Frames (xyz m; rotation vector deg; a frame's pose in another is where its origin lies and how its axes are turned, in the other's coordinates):
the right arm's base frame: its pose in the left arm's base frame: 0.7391 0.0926 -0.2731 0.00 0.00 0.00
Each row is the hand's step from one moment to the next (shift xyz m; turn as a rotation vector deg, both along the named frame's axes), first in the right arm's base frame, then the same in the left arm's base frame.
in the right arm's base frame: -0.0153 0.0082 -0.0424 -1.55 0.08 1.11
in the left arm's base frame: -0.0153 0.0082 -0.0424 -1.55 0.08 1.11
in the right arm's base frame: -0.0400 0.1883 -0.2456 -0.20 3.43 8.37
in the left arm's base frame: -0.0400 0.1883 -0.2456 -0.20 3.43 8.37
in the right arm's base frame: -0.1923 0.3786 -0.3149 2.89 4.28 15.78
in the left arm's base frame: -0.1923 0.3786 -0.3149 2.89 4.28 15.78
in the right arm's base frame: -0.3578 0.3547 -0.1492 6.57 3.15 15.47
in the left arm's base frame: -0.3578 0.3547 -0.1492 6.57 3.15 15.47
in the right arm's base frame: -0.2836 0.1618 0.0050 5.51 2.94 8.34
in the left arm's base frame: -0.2836 0.1618 0.0050 5.51 2.94 8.34
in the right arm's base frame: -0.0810 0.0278 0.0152 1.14 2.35 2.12
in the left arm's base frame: -0.0810 0.0278 0.0152 1.14 2.35 2.12
